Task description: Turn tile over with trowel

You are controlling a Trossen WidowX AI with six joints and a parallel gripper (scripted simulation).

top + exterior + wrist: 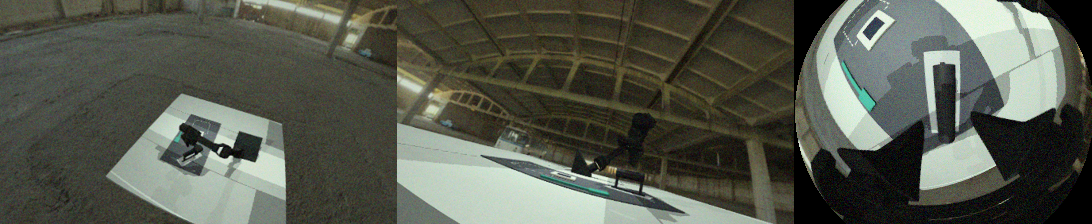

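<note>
Now: the small trowel 10 mm behind my gripper tip, 20 mm to the right of it and 70 mm below it. The rest, counted from my gripper tip: light tile (40 mm ahead, 270 mm to the right, 110 mm below); dark mat (50 mm ahead, 200 mm to the right, 130 mm below); teal strip (180 mm ahead, 170 mm to the right, 110 mm below).
</note>
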